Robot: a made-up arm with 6 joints. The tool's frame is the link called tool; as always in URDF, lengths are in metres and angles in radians. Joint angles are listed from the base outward.
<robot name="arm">
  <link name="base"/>
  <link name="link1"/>
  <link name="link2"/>
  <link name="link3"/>
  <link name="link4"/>
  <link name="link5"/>
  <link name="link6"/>
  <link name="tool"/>
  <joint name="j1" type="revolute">
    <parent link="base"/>
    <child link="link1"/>
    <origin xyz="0 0 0.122" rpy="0 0 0"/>
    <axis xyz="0 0 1"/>
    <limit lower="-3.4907" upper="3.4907"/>
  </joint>
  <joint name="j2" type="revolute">
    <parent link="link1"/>
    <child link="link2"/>
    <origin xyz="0 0 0" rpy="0 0 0"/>
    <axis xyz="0 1 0"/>
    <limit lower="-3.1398" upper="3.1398"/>
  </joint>
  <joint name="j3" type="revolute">
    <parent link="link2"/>
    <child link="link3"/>
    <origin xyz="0 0 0.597" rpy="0 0 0"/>
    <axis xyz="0 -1 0"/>
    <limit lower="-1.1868" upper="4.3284"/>
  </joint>
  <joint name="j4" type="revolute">
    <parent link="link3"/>
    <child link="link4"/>
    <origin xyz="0 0 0" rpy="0 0 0"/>
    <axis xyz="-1 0 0"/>
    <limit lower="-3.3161" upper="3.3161"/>
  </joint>
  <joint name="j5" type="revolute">
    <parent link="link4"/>
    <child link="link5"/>
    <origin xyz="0.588 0 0" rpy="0 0 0"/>
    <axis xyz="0 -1 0"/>
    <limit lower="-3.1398" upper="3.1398"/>
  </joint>
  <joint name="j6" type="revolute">
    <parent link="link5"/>
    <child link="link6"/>
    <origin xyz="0 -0.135 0" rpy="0 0 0"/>
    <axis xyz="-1 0 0"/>
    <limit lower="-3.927" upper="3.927"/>
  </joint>
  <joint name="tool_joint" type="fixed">
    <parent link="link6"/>
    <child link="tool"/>
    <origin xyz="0 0 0" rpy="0 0 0"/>
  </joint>
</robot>
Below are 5 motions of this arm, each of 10 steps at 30 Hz.
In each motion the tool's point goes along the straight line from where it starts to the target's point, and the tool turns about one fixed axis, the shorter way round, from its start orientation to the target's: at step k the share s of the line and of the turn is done. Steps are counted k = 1, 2, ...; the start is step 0. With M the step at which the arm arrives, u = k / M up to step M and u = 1 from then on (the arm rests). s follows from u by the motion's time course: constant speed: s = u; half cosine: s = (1 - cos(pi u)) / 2; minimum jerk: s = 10 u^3 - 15 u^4 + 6 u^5.
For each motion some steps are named. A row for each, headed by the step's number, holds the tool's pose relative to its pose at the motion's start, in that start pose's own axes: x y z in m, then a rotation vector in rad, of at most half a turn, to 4 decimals.
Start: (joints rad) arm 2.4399 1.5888 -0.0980 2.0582 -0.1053 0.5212
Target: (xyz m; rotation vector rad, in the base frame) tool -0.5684 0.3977 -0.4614 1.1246 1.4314 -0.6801
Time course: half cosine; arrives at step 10
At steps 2, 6, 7, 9, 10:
2: -0.0027 -0.0019 -0.0035 -0.0082 0.0211 0.0064
6: -0.0183 -0.0130 -0.0241 -0.0565 0.1445 0.0435
7: -0.0222 -0.0158 -0.0292 -0.0686 0.1753 0.0528
9: -0.0272 -0.0194 -0.0359 -0.0843 0.2154 0.0649
10: -0.0279 -0.0199 -0.0368 -0.0864 0.2208 0.0665

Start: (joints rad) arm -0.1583 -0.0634 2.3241 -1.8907 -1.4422 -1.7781
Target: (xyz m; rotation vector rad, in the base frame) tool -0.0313 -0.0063 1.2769 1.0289 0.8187 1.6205
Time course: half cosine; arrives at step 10
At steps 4, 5, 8, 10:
4: -0.0575 -0.0466 0.0993 0.0456 -0.0685 0.1094
5: -0.0832 -0.0675 0.1437 0.0660 -0.0992 0.1583
8: -0.1505 -0.1221 0.2600 0.1195 -0.1794 0.2864
10: -0.1663 -0.1350 0.2874 0.1321 -0.1983 0.3166

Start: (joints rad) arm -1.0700 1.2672 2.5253 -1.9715 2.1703 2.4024
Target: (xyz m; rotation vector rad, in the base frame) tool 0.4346 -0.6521 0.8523 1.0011 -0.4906 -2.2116
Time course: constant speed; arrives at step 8
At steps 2, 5, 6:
2: -0.0107 -0.0193 0.0085 0.0496 -0.0003 0.0663
5: -0.0268 -0.0482 0.0212 0.1241 -0.0008 0.1657
6: -0.0322 -0.0579 0.0254 0.1489 -0.0009 0.1988

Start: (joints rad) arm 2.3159 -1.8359 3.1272 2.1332 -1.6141 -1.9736
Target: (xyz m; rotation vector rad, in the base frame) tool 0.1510 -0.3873 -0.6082 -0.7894 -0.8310 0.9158
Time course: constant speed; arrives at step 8
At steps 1, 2, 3, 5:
1: -0.0134 0.0002 -0.0028 -0.0188 0.0043 -0.0160
2: -0.0268 0.0004 -0.0055 -0.0376 0.0087 -0.0319
3: -0.0401 0.0006 -0.0083 -0.0565 0.0130 -0.0479
5: -0.0669 0.0010 -0.0138 -0.0941 0.0217 -0.0798

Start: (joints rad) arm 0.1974 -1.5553 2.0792 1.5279 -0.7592 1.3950
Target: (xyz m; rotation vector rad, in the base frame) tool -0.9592 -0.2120 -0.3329 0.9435 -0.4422 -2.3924
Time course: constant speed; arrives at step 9
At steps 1, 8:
1: -0.0016 0.0012 -0.0106 0.0160 0.0080 -0.0359
8: -0.0126 0.0095 -0.0850 0.1278 0.0640 -0.2871

